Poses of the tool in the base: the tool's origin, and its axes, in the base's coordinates. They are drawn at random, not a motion.
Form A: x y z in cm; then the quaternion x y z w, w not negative.
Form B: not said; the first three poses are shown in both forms.
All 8 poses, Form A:
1: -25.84, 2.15, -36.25, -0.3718, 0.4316, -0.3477, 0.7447
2: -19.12, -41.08, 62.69, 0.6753, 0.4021, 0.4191, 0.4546
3: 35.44, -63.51, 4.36, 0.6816, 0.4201, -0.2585, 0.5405
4: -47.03, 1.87, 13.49, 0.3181, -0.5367, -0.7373, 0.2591
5: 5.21, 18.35, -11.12, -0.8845, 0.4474, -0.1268, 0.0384
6: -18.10, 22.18, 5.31, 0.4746, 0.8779, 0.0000, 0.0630
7: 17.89, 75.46, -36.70, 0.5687, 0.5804, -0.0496, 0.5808
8: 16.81, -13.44, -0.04, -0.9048, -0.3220, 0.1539, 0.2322
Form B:
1: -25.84, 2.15, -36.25, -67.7, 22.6, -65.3
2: -19.12, -41.08, 62.69, 103.9, -11.6, 70.6
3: 35.44, -63.51, 4.36, 118.5, 53.8, 29.7
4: -47.03, 1.87, 13.49, 77.0, 11.0, -132.5
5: 5.21, 18.35, -11.12, -169.4, -10.9, -54.7
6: -18.10, 22.18, 5.31, 176.6, 6.4, 123.0
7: 17.89, 75.46, -36.70, 118.0, 46.9, 61.9
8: 16.81, -13.44, -0.04, -148.4, 7.4, 41.3
